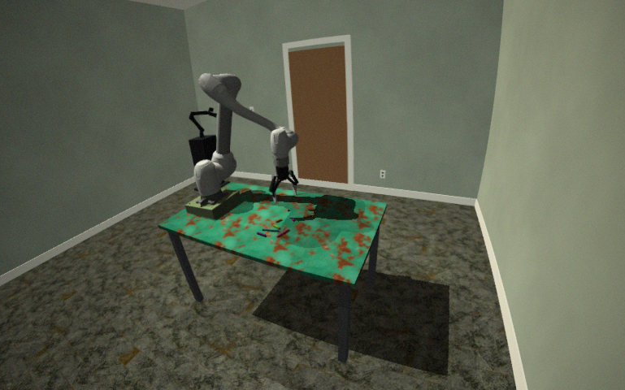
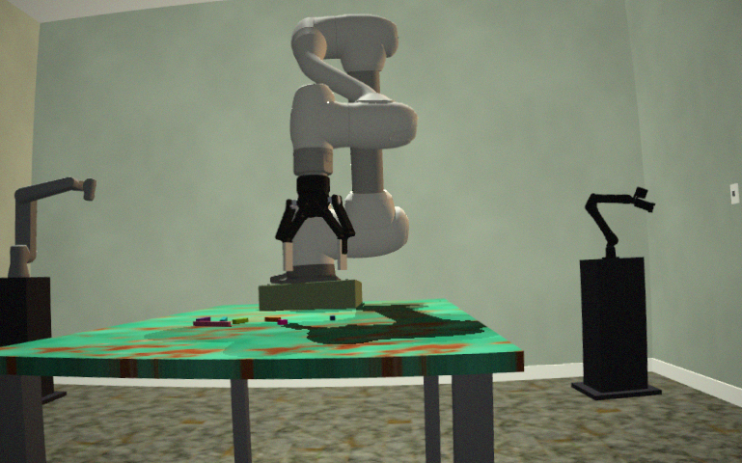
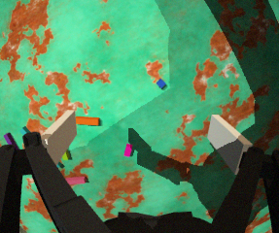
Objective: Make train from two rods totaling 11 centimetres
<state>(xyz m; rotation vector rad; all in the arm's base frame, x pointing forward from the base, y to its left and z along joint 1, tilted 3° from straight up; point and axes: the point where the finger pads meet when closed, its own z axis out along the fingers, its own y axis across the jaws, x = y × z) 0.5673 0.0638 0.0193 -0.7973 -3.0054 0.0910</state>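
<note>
My hand is 21 cm to the left of the turquoise rod and 12 cm above it. The rest, counted from my hand: small blue rod 1 cm behind, 4 cm to the left, 12 cm below; orange rod 1 cm behind, 10 cm to the right, 12 cm below; magenta rod 7 cm ahead, 6 cm to the right, 12 cm below.
</note>
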